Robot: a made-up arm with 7 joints.
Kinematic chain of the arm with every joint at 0, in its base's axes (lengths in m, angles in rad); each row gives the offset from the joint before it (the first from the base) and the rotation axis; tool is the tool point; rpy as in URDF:
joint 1: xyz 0 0 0.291 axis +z
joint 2: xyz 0 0 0 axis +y
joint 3: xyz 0 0 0.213 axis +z
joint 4: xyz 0.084 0 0 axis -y
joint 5: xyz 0.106 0 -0.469 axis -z
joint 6: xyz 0 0 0 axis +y
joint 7: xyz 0.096 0 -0.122 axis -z
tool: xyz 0 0 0 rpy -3.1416 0 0
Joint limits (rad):
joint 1: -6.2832..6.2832
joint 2: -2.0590..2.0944
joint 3: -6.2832..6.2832
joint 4: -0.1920..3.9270
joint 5: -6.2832..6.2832
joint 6: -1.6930..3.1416
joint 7: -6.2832..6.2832
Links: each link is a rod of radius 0.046 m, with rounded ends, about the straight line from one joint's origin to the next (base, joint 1, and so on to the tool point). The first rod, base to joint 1, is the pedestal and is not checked.
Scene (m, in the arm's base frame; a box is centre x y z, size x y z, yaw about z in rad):
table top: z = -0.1
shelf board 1: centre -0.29 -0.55 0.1 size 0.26 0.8 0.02 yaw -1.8
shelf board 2: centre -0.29 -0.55 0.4 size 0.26 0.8 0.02 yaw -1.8
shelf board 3: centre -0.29 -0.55 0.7 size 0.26 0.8 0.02 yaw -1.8
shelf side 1: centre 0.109 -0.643 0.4 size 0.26 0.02 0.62 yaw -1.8
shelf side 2: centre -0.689 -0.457 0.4 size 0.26 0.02 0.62 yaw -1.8
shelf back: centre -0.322 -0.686 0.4 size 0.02 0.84 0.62 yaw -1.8
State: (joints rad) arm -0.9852 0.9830 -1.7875 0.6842 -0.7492 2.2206 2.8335
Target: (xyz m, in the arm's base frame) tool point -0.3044 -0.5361 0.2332
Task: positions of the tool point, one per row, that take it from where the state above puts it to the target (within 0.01 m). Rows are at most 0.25 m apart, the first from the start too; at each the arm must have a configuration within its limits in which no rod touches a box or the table.
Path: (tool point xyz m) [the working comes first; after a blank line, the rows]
Joints at the target: -0.7058 1.0491 -1.2287 1.2825 -0.8299 1.7540 2.8335
Straight joint move there: clear.

1: -0.4552 -0.1710 0.3377
2: -0.4203 -0.3627 0.2943
3: -0.3044 -0.5361 0.2332

